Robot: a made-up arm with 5 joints. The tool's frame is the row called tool.
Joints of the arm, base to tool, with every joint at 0 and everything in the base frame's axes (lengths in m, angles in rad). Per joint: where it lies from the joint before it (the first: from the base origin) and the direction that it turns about. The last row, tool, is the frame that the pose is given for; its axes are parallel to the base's.
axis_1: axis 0 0 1 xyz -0.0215 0.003 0.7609
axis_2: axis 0 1 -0.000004 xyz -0.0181 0.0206 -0.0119
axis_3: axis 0 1 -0.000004 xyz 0.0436 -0.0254 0.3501
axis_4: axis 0 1 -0.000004 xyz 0.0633 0.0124 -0.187
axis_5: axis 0 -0.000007 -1 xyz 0.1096 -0.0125 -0.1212
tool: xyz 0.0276 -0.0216 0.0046
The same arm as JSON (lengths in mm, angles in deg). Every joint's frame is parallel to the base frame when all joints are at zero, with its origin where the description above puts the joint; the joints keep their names.
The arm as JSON. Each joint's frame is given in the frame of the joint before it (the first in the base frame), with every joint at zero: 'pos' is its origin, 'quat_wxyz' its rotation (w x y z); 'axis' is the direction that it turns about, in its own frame. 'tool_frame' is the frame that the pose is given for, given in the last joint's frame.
{
  "length_unit": "mm",
  "angle_unit": "deg",
  "joints": [
    {
      "joint": "axis_1",
      "pos": [
        -21.5,
        3.0,
        760.9
      ],
      "quat_wxyz": [
        1.0,
        0.0,
        0.0,
        0.0
      ],
      "axis": "+z"
    },
    {
      "joint": "axis_2",
      "pos": [
        -18.1,
        20.6,
        -11.9
      ],
      "quat_wxyz": [
        1.0,
        0.0,
        0.0,
        0.0
      ],
      "axis": "+y"
    },
    {
      "joint": "axis_3",
      "pos": [
        43.6,
        -25.4,
        350.1
      ],
      "quat_wxyz": [
        1.0,
        0.0,
        0.0,
        0.0
      ],
      "axis": "+y"
    },
    {
      "joint": "axis_4",
      "pos": [
        63.3,
        12.4,
        -187.0
      ],
      "quat_wxyz": [
        1.0,
        0.0,
        0.0,
        0.0
      ],
      "axis": "+y"
    },
    {
      "joint": "axis_5",
      "pos": [
        109.6,
        -12.5,
        -121.2
      ],
      "quat_wxyz": [
        1.0,
        0.0,
        0.0,
        0.0
      ],
      "axis": "-z"
    }
  ],
  "tool_frame": {
    "pos": [
      27.6,
      -21.6,
      4.6
    ],
    "quat_wxyz": [
      1.0,
      0.0,
      0.0,
      0.0
    ]
  }
}

